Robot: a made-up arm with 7 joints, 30 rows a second.
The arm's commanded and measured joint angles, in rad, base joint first. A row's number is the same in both.
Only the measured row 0 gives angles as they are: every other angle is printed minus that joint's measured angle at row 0.
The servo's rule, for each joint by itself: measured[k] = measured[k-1] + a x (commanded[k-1-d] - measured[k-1]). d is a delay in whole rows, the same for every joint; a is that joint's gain. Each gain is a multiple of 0.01, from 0.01 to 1. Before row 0 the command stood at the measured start. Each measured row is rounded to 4 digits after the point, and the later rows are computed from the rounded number. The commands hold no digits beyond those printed.
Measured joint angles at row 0:
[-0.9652 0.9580 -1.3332 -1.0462 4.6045 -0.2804 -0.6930]
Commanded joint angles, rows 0 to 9:
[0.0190 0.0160 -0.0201 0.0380 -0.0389 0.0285 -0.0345]
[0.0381 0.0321 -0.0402 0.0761 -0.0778 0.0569 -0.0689]
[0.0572 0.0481 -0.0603 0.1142 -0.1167 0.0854 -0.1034]
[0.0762 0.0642 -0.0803 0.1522 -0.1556 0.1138 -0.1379]
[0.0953 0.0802 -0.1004 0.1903 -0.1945 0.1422 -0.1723]
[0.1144 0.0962 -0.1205 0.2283 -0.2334 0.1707 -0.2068]
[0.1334 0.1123 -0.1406 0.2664 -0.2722 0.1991 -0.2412]
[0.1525 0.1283 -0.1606 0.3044 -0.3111 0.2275 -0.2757]
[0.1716 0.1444 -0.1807 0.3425 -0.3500 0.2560 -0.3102]
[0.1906 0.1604 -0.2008 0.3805 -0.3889 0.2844 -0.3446]
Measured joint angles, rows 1 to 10:
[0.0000 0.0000 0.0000 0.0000 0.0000 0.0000 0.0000]
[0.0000 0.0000 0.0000 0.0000 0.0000 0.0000 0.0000]
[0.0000 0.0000 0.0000 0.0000 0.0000 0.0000 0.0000]
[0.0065 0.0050 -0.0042 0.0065 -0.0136 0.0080 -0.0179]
[0.0172 0.0134 -0.0118 0.0183 -0.0361 0.0217 -0.0444]
[0.0308 0.0242 -0.0220 0.0346 -0.0643 0.0395 -0.0751]
[0.0462 0.0366 -0.0342 0.0546 -0.0963 0.0603 -0.1078]
[0.0629 0.0501 -0.0481 0.0777 -0.1307 0.0832 -0.1413]
[0.0804 0.0644 -0.0633 0.1033 -0.1666 0.1077 -0.1754]
[0.0984 0.0792 -0.0795 0.1310 -0.2036 0.1333 -0.2096]
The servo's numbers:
d 3
a 0.34 0.31 0.21 0.17 0.35 0.28 0.52

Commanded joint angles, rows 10 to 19:
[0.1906 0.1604 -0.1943 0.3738 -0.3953 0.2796 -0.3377]
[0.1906 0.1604 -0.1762 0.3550 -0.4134 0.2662 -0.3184]
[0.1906 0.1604 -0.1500 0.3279 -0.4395 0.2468 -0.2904]
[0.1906 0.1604 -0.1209 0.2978 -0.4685 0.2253 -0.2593]
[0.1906 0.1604 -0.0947 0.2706 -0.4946 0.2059 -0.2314]
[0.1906 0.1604 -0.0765 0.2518 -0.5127 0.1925 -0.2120]
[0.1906 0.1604 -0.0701 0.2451 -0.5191 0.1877 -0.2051]
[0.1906 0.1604 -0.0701 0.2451 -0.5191 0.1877 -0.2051]
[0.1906 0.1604 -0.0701 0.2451 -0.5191 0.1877 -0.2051]
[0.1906 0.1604 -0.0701 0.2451 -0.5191 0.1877 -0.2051]
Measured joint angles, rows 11 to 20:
[0.1168 0.0944 -0.0965 0.1605 -0.2412 0.1597 -0.2440]
[0.1354 0.1099 -0.1142 0.1914 -0.2793 0.1867 -0.2784]
[0.1542 0.1256 -0.1324 0.2235 -0.3177 0.2141 -0.3128]
[0.1666 0.1364 -0.1454 0.2491 -0.3449 0.2324 -0.3257]
[0.1748 0.1438 -0.1519 0.2671 -0.3689 0.2419 -0.3219]
[0.1802 0.1489 -0.1515 0.2774 -0.3936 0.2433 -0.3055]
[0.1837 0.1525 -0.1451 0.2809 -0.4198 0.2383 -0.2815]
[0.1860 0.1549 -0.1345 0.2791 -0.4460 0.2292 -0.2554]
[0.1876 0.1566 -0.1223 0.2745 -0.4693 0.2189 -0.2328]
[0.1886 0.1578 -0.1113 0.2695 -0.4867 0.2102 -0.2184]

